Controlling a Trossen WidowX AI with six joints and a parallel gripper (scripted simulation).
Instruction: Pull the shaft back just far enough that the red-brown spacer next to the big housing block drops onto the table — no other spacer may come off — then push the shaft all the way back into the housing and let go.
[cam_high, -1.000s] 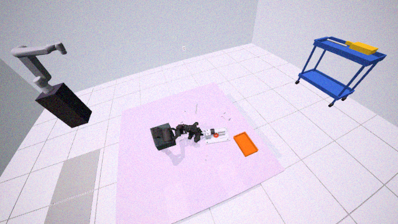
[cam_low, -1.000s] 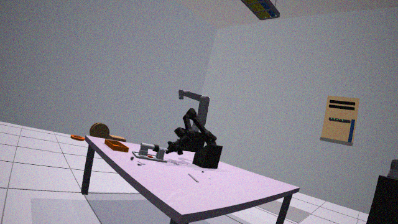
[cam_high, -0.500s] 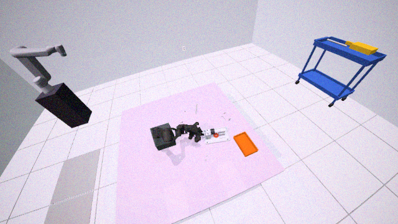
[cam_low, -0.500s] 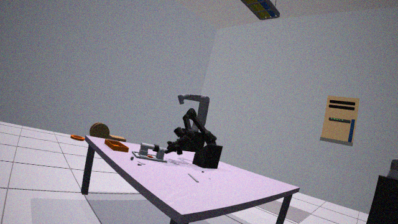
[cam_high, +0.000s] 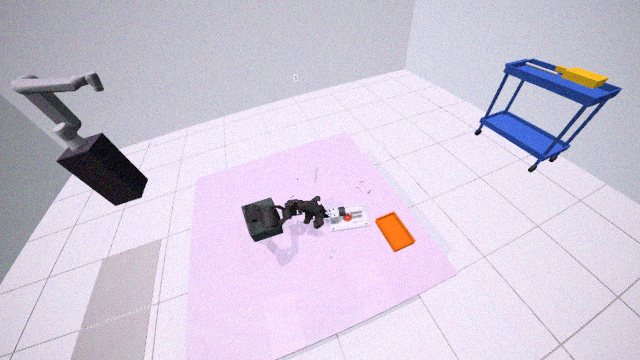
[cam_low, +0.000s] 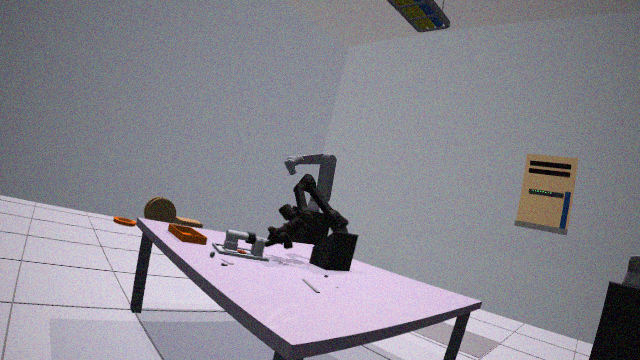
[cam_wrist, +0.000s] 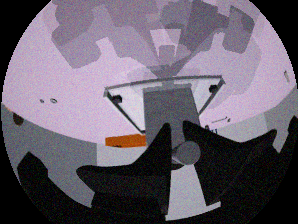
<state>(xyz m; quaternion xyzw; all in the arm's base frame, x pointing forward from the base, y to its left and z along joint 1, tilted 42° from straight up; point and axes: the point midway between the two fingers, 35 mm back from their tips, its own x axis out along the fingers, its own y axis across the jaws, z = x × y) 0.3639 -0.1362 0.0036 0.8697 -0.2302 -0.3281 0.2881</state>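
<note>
The shaft is 50 mm ahead of my gripper tip, 10 mm to the right of it and 30 mm above it. The rest, counted from my gripper tip: orange tray 310 mm ahead, 210 mm to the right, 50 mm below.
</note>
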